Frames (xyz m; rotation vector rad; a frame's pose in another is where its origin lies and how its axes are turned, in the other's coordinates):
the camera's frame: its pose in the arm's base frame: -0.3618 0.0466 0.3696 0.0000 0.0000 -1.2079
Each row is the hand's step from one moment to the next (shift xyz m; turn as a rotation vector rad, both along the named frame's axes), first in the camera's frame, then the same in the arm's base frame.
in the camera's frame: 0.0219 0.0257 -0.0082 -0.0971 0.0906 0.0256
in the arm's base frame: 0.0318 -0.0114 -0.0082 0.0502 0.1229 0.0256
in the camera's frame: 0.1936 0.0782 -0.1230 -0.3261 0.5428 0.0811
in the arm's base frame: 0.1418 -0.1532 -0.1230 0.3917 0.4975 0.0811
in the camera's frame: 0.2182 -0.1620 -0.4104 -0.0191 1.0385 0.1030
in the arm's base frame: -0.0740 -0.2615 -0.4104 0.9641 0.3865 0.1030
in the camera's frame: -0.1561 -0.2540 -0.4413 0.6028 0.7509 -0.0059
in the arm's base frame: -0.2929 0.0558 -0.4413 0.9160 -0.2970 -0.0059
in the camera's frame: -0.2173 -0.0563 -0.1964 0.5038 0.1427 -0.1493
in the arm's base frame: -0.1298 0.1832 -0.1964 0.3122 -0.4203 -0.1493
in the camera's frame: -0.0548 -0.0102 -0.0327 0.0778 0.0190 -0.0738
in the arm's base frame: -0.0290 0.0476 -0.0327 0.0454 -0.0660 -0.0738
